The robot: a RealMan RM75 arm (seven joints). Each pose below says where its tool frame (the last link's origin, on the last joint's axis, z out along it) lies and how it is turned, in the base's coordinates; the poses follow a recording.
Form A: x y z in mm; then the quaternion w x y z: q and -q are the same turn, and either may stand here.
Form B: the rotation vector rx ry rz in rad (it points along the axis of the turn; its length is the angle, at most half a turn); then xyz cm. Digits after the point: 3 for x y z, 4 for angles.
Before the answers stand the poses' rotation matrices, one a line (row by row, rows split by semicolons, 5 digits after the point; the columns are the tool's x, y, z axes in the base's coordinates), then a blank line. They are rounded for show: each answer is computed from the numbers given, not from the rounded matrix.
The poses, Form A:
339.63 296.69 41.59 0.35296 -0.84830 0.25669 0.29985
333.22 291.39 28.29 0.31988 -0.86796 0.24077 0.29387
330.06 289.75 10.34 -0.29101 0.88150 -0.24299 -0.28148
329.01 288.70 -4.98 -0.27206 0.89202 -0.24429 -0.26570
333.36 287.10 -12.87 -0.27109 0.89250 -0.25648 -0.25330
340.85 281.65 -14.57 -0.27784 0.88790 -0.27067 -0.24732
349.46 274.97 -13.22 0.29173 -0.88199 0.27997 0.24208
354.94 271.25 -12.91 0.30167 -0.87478 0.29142 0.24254
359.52 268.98 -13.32 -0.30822 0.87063 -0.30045 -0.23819
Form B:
0.68840 -0.64717 -0.32753; -0.22383 -0.61906 0.75277; -0.68993 -0.44490 -0.57102
0.71134 -0.60596 -0.35610; -0.22995 -0.67942 0.69679; -0.66416 -0.41377 -0.62264
0.72345 -0.59222 -0.35482; -0.26456 -0.71254 0.64984; -0.63767 -0.37626 -0.67217
0.73945 -0.58040 -0.34110; -0.29125 -0.73261 0.61519; -0.60695 -0.35555 -0.71077
0.74011 -0.59516 -0.31309; -0.32049 -0.72145 0.61384; -0.59121 -0.35397 -0.72470
0.73114 -0.61809 -0.28879; -0.34323 -0.69908 0.62728; -0.58960 -0.35951 -0.72327
0.72603 -0.63511 -0.26367; -0.35262 -0.67302 0.65016; -0.59038 -0.37906 -0.71258
0.71250 -0.65619 -0.24851; -0.36352 -0.64814 0.66915; -0.60017 -0.38643 -0.70034
0.70599 -0.66999 -0.22954; -0.37633 -0.62946 0.67982; -0.59996 -0.39356 -0.69653

-2.1942 0.6640 0.7756 33.963 29.669 4.159
-2.2814 0.6329 0.7724 33.322 29.139 2.829
-2.3505 0.6479 0.7505 33.006 28.975 1.034
-2.4014 0.6576 0.7153 32.901 28.870 -0.498
-2.4039 0.6908 0.6822 33.336 28.710 -1.287
-2.3833 0.7265 0.6639 34.085 28.165 -1.457
-2.3509 0.7463 0.6453 34.946 27.497 -1.322
-2.3202 0.7729 0.6433 35.494 27.125 -1.291
-2.3016 0.7943 0.6297 35.952 26.898 -1.332

